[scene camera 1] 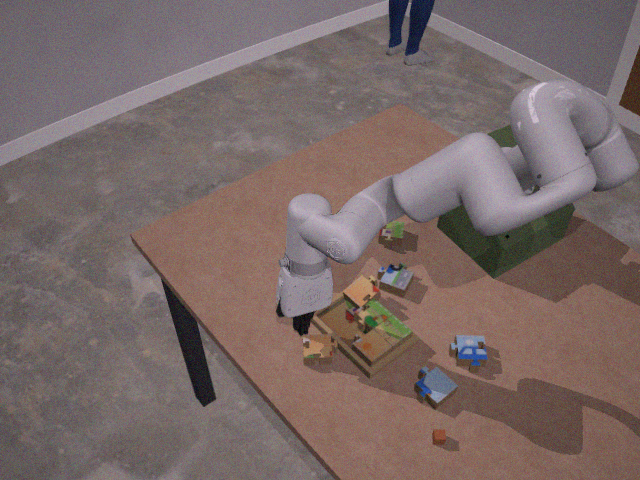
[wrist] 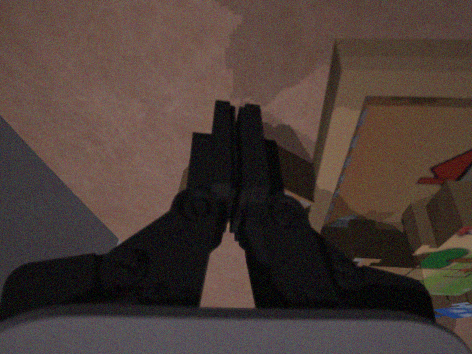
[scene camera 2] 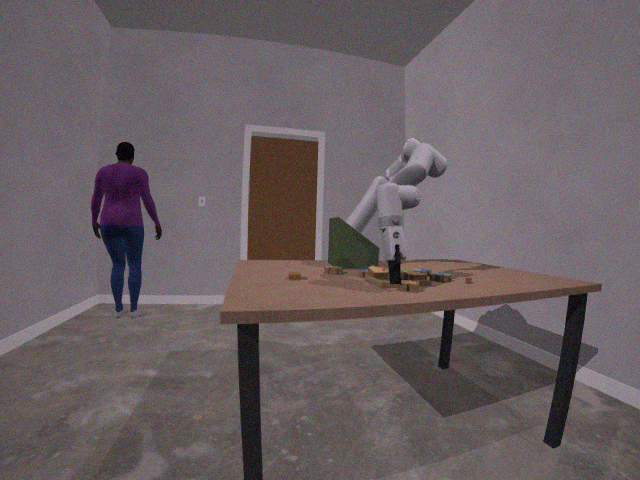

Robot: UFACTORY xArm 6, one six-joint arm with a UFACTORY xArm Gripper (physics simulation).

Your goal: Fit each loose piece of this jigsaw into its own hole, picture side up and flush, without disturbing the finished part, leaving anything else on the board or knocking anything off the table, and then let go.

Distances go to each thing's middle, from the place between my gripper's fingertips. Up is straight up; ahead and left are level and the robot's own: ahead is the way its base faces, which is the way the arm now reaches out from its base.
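Relative to the jigsaw board point(wrist: 387, 137), my hand is 10 mm above, 50 mm to the right of and 110 mm past it.
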